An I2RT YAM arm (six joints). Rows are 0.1 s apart.
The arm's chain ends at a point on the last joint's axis. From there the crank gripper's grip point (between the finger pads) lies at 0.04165 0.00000 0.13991 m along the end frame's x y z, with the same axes.
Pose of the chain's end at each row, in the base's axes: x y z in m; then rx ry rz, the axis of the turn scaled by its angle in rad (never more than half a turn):
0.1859 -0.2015 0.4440 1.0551 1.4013 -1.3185
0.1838 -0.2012 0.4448 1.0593 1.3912 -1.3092
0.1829 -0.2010 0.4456 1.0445 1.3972 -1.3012
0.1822 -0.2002 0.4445 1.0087 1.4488 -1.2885
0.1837 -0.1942 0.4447 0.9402 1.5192 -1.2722
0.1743 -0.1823 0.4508 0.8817 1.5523 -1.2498
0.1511 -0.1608 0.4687 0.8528 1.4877 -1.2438
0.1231 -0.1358 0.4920 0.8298 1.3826 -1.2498
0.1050 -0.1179 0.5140 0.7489 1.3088 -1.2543
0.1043 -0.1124 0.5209 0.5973 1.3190 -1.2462
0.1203 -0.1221 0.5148 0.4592 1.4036 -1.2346
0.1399 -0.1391 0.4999 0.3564 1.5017 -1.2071
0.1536 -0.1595 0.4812 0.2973 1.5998 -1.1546
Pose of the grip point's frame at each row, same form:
0.1853 -0.3412 0.4017 1.0551 1.4013 -1.3185
0.1840 -0.3410 0.4027 1.0593 1.3912 -1.3092
0.1851 -0.3408 0.4037 1.0445 1.3972 -1.3012
0.1879 -0.3391 0.4001 1.0087 1.4488 -1.2885
0.1952 -0.3320 0.3978 0.9402 1.5192 -1.2722
0.1920 -0.3193 0.4036 0.8817 1.5523 -1.2498
0.1733 -0.2996 0.4293 0.8528 1.4877 -1.2438
0.1482 -0.2770 0.4647 0.8298 1.3826 -1.2498
0.1367 -0.2597 0.5000 0.7489 1.3088 -1.2543
0.1489 -0.2513 0.5152 0.5973 1.3190 -1.2462
0.1759 -0.2568 0.5067 0.4592 1.4036 -1.2346
0.2036 -0.2695 0.4841 0.3564 1.5017 -1.2071
0.2230 -0.2851 0.4542 0.2973 1.5998 -1.1546

